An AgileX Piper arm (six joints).
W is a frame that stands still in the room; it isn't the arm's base.
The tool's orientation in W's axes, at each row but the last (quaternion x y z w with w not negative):
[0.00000, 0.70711, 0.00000, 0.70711]
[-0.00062, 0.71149, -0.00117, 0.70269]
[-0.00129, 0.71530, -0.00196, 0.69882]
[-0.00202, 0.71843, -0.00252, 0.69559]
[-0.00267, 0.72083, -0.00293, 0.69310]
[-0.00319, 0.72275, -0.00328, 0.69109]
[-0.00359, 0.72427, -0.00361, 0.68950]
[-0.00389, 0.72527, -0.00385, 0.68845]
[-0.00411, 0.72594, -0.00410, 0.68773]
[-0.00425, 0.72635, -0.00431, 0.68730]
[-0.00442, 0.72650, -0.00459, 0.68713]
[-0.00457, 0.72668, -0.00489, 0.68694]
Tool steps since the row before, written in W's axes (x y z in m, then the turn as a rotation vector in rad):
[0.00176, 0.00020, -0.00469, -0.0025, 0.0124, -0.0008]
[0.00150, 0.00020, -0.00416, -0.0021, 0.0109, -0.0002]
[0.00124, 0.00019, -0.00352, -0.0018, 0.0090, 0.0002]
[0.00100, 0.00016, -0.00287, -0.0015, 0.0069, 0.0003]
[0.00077, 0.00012, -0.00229, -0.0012, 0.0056, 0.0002]
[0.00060, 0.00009, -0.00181, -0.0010, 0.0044, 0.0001]
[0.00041, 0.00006, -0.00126, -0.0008, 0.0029, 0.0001]
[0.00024, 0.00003, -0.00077, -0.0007, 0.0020, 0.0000]
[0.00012, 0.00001, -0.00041, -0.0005, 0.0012, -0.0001]
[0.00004, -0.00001, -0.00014, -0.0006, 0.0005, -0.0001]
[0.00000, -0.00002, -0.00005, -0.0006, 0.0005, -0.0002]
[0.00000, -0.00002, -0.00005, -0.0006, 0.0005, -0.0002]
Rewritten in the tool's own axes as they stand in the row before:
[0.00469, 0.00020, 0.00176, 0.0008, 0.0124, -0.0025]
[0.00414, 0.00021, 0.00155, 0.0002, 0.0109, -0.0021]
[0.00349, 0.00021, 0.00132, -0.0002, 0.0090, -0.0018]
[0.00284, 0.00018, 0.00109, -0.0003, 0.0069, -0.0015]
[0.00226, 0.00014, 0.00086, -0.0002, 0.0056, -0.0012]
[0.00178, 0.00011, 0.00068, -0.0001, 0.0044, -0.0010]
[0.00124, 0.00007, 0.00047, -0.0001, 0.0029, -0.0008]
[0.00076, 0.00004, 0.00028, 0.0000, 0.0020, -0.0007]
[0.00040, 0.00001, 0.00014, 0.0001, 0.0012, -0.0005]
[0.00014, -0.00001, 0.00005, 0.0001, 0.0005, -0.0006]
[0.00005, -0.00002, 0.00000, 0.0002, 0.0005, -0.0006]
[0.00005, -0.00002, 0.00000, 0.0002, 0.0005, -0.0006]

